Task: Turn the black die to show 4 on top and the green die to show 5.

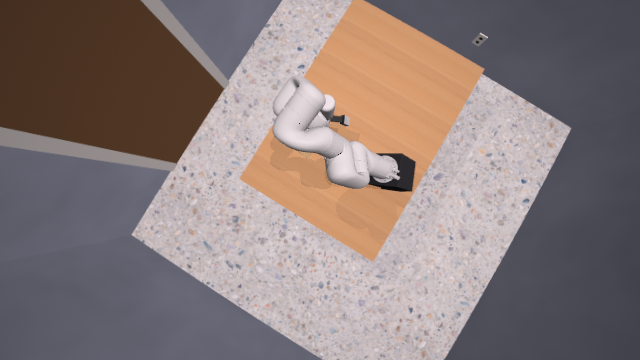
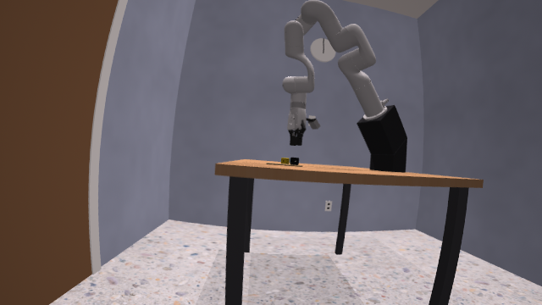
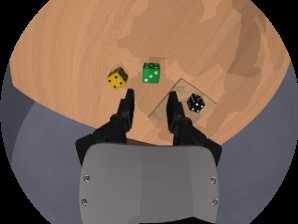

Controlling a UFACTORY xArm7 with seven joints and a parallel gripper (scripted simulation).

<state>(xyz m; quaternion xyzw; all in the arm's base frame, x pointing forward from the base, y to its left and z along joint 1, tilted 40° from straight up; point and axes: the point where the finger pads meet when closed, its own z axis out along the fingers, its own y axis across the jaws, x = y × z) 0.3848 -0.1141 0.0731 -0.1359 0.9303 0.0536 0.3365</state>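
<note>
Right now my hand is 10 cm above the green die. The rest, counted from my hand: yellow die 4 cm ahead, 6 cm to the right, 10 cm below; then black die 2 cm ahead, 12 cm to the left, 9 cm below; then tan mat 6 cm ahead, 13 cm to the left, 11 cm below.
</note>
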